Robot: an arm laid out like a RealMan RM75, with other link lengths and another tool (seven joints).
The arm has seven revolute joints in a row. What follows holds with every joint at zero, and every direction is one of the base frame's.
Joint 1 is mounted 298.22 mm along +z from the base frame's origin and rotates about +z.
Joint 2 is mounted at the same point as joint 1 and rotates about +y.
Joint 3 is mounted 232.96 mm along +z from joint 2 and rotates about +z.
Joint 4 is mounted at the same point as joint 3 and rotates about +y.
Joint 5 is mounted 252 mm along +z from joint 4 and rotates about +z.
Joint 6 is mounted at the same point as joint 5 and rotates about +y.
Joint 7 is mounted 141.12 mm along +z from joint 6 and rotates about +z.
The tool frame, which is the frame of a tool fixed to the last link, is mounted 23 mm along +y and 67 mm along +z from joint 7; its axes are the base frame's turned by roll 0, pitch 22.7 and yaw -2 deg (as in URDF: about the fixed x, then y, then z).
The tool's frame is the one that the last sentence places.
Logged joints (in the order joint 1, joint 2, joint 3, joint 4, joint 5, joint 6, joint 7), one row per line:
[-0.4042, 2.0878, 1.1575, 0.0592, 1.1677, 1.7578, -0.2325]
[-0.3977, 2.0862, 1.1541, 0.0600, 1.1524, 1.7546, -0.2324]
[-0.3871, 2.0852, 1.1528, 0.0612, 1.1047, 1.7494, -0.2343]
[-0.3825, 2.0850, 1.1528, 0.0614, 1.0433, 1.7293, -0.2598]
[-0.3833, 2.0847, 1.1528, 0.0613, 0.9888, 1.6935, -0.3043]
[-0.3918, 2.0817, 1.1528, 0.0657, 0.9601, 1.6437, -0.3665]
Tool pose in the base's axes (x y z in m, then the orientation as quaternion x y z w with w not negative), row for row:
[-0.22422, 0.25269, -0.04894, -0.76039, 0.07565, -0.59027, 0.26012]
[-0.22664, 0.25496, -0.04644, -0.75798, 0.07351, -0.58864, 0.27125]
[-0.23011, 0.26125, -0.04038, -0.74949, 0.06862, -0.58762, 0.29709]
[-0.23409, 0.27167, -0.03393, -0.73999, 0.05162, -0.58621, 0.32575]
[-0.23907, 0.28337, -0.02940, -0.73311, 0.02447, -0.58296, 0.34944]
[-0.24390, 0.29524, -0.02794, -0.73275, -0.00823, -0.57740, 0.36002]
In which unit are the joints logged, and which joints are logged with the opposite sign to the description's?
The joints are logged in radians. Opposite sign: joint 2.
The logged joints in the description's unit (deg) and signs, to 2 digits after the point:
[-23.16, -119.62, 66.32, 3.39, 66.90, 100.71, -13.32]
[-22.79, -119.53, 66.13, 3.44, 66.03, 100.53, -13.32]
[-22.18, -119.47, 66.05, 3.51, 63.29, 100.23, -13.42]
[-21.92, -119.46, 66.05, 3.52, 59.78, 99.08, -14.89]
[-21.96, -119.44, 66.05, 3.51, 56.65, 97.03, -17.44]
[-22.45, -119.27, 66.05, 3.76, 55.01, 94.18, -21.00]

